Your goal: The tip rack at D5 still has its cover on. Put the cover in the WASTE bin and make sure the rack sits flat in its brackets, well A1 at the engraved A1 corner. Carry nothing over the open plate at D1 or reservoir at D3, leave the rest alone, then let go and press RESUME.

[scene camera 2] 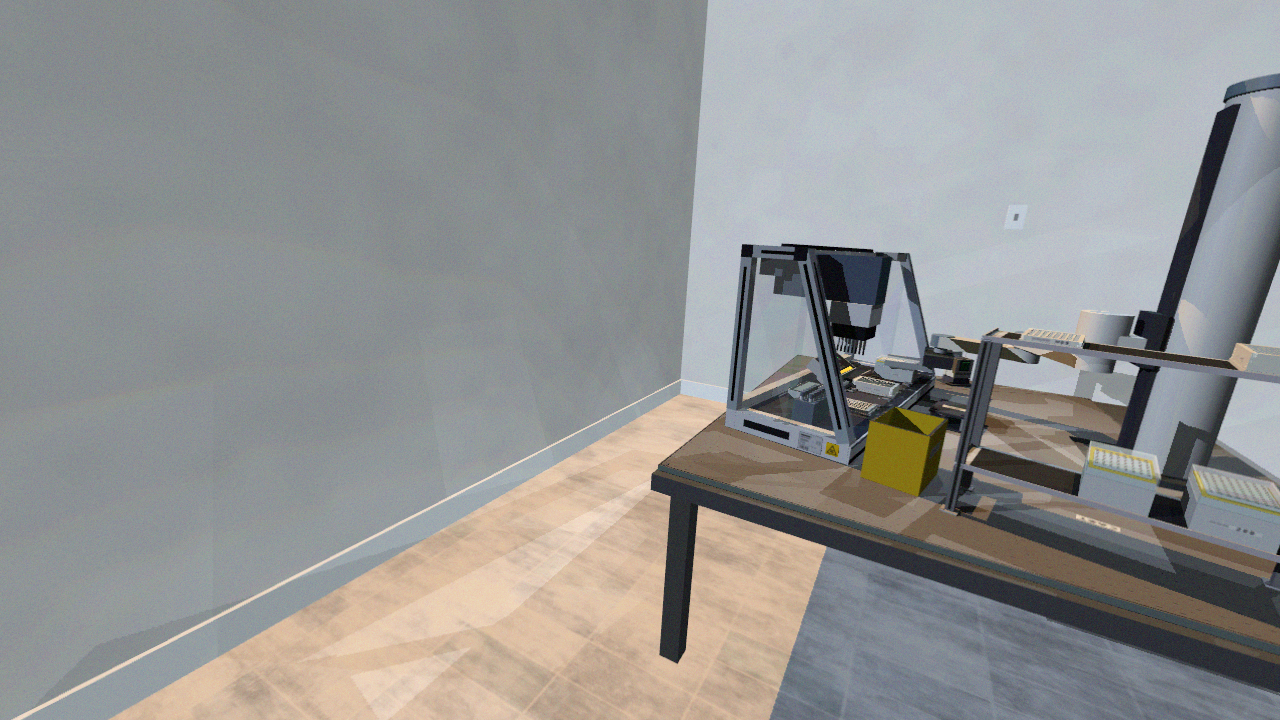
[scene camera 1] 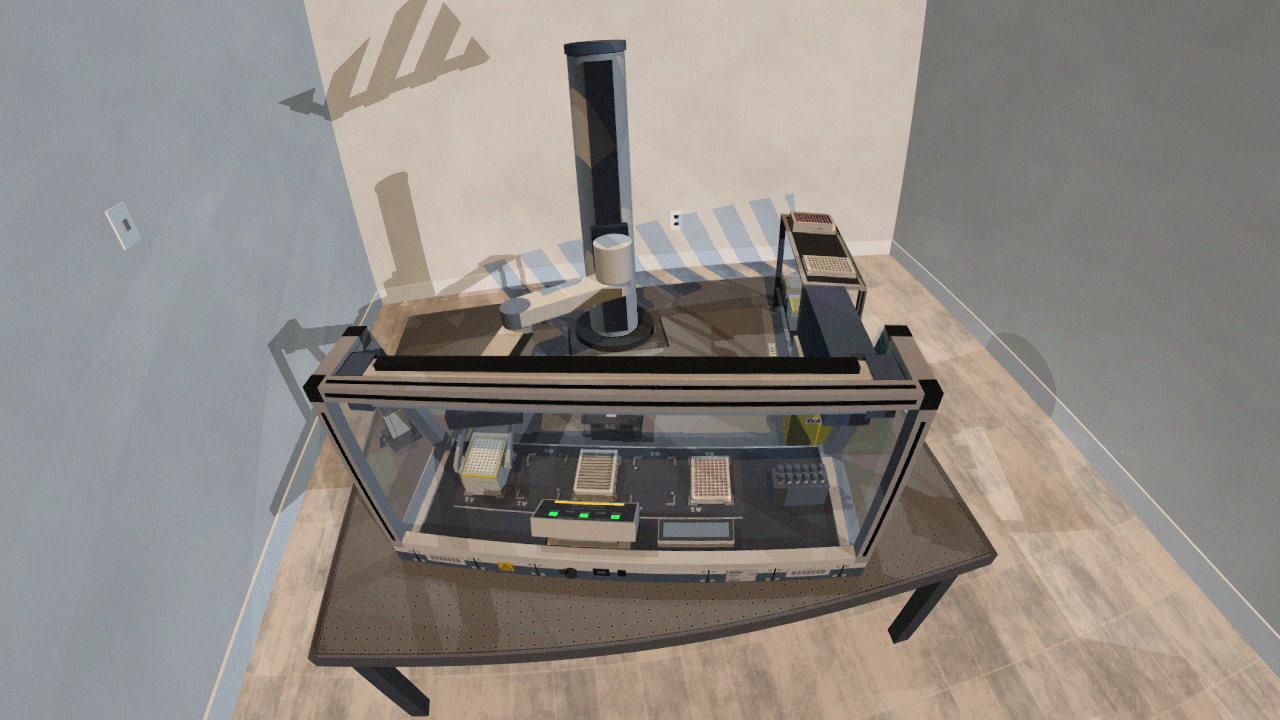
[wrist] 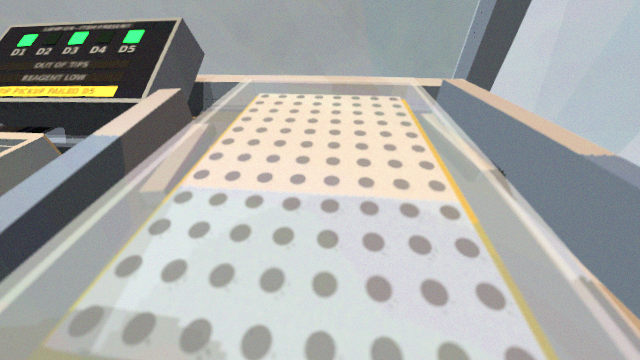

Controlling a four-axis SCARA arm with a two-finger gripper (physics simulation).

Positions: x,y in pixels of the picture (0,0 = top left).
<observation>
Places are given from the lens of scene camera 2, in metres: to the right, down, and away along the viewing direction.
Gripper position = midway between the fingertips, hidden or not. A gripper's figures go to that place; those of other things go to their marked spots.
my gripper (scene camera 2: 886,359): 0.91, 0.00, 1.83
yellow waste bin (scene camera 2: 903,449): 0.56, 0.19, 1.04
</observation>
